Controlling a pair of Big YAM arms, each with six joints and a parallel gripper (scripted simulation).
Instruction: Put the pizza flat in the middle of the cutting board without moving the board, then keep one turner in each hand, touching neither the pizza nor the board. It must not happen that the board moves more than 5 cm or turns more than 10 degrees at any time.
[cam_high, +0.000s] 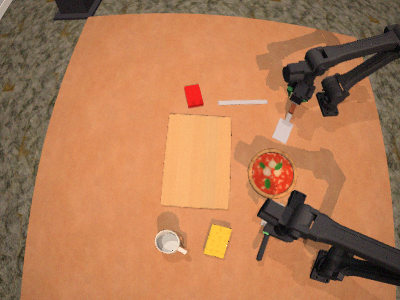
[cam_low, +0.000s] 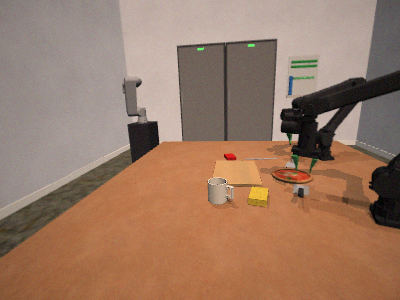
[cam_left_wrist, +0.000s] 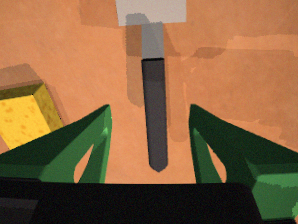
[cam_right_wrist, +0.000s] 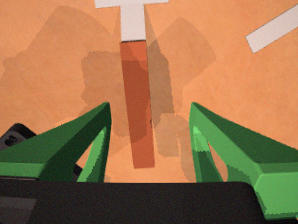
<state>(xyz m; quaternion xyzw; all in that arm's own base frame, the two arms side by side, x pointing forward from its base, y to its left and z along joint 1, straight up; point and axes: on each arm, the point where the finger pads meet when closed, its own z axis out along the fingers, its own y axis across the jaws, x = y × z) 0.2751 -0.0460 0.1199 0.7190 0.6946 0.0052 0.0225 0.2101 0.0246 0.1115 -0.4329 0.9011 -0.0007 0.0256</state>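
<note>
Right now the brown-handled turner is 9 cm below my right hand and 3 cm to the left of it. The rest, counted from my right hand: wooden cutting board (34 cm ahead, 27 cm to the left, 10 cm below); pizza (28 cm to the left, 11 cm below, 6 cm ahead); thin grey strip (20 cm ahead, 11 cm below, 1 cm to the right).
</note>
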